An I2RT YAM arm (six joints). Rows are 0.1 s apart.
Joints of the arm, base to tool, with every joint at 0 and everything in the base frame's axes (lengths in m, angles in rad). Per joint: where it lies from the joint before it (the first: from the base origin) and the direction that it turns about. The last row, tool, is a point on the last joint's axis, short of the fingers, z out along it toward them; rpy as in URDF.
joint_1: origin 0 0 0.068 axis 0 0 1
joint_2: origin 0.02 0.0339 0.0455 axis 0 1 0
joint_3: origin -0.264 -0.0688 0 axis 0 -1 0
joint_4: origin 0.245 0.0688 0.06 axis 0 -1 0
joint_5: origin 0.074 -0.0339 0.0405 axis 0 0 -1
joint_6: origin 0.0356 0 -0.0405 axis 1 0 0
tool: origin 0 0 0 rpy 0 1.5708 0
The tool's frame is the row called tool.
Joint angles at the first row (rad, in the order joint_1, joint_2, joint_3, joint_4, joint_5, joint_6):
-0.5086, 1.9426, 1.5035, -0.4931, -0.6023, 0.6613
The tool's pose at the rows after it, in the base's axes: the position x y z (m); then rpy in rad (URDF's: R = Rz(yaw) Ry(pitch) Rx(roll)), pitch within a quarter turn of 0, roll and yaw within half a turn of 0:
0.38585 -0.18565 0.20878 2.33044 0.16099 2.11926
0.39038 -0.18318 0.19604 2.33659 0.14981 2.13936
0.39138 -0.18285 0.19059 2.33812 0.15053 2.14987
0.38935 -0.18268 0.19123 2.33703 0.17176 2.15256
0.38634 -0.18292 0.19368 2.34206 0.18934 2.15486
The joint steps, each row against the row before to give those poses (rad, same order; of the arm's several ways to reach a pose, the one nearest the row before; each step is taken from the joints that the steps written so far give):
0.0126, 0.0381, -0.0086, 0.0028, -0.0060, -0.0124
0.0097, 0.0291, -0.0065, 0.0174, -0.0055, -0.0095
0.0015, 0.0104, -0.0060, 0.0105, -0.0033, -0.0101
-0.0015, -0.0112, -0.0166, 0.0182, 0.0054, -0.0107
-0.0032, -0.0142, -0.0111, 0.0025, 0.0081, -0.0133

